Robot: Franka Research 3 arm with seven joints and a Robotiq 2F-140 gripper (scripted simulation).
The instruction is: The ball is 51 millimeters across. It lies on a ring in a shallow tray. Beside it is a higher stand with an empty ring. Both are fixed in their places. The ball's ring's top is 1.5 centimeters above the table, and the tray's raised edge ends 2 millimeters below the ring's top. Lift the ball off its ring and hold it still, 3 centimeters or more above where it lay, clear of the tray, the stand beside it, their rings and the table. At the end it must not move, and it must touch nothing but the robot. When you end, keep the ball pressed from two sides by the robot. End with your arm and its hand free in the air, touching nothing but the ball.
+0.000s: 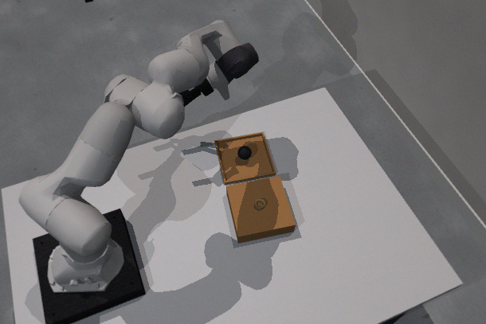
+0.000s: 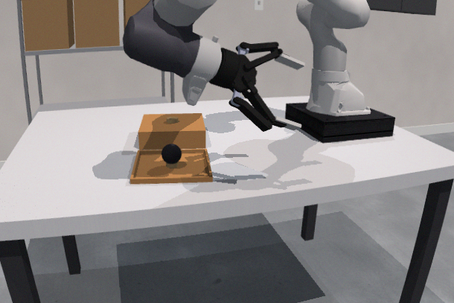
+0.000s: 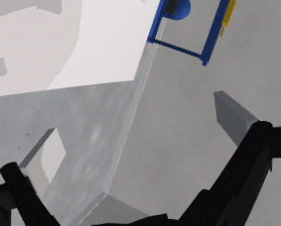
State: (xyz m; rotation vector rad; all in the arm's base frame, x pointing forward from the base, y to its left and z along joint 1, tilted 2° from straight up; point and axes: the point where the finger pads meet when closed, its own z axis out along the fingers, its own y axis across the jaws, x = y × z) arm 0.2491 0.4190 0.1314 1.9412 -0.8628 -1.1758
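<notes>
The black ball is 280 mm ahead of my hand, 170 mm below it and 110 mm to the right of it. The rest, counted from my hand: orange stand: 340 mm to the right, 270 mm ahead, 160 mm below.
</notes>
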